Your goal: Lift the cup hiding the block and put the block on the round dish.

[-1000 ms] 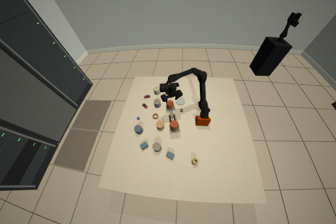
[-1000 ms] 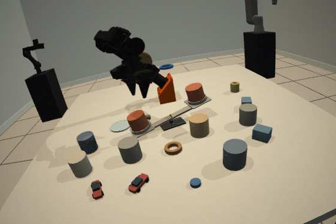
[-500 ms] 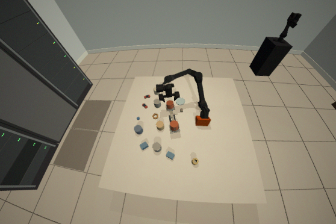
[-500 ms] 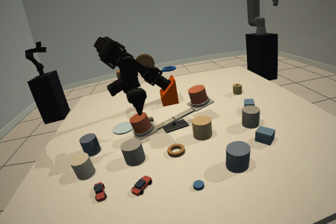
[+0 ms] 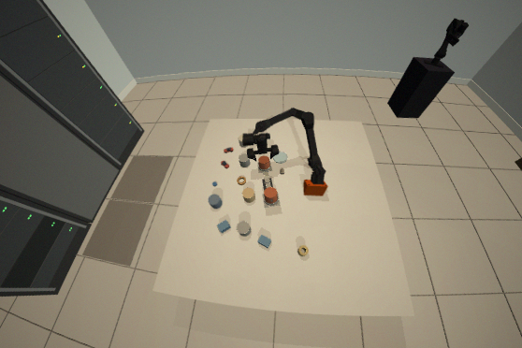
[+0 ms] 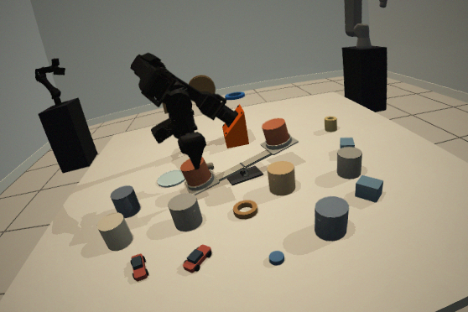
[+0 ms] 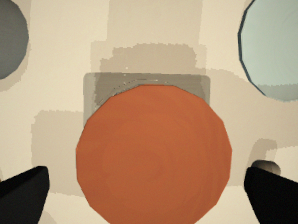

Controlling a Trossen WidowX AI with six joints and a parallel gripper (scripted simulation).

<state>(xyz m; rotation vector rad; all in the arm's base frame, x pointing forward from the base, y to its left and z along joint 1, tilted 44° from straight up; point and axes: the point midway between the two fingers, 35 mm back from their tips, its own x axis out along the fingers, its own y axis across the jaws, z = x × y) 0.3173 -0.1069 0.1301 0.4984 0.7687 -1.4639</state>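
My gripper tip is 5 cm above the grey block. Round my gripper tip: round dish 11 cm behind, 9 cm to the right, 9 cm below.
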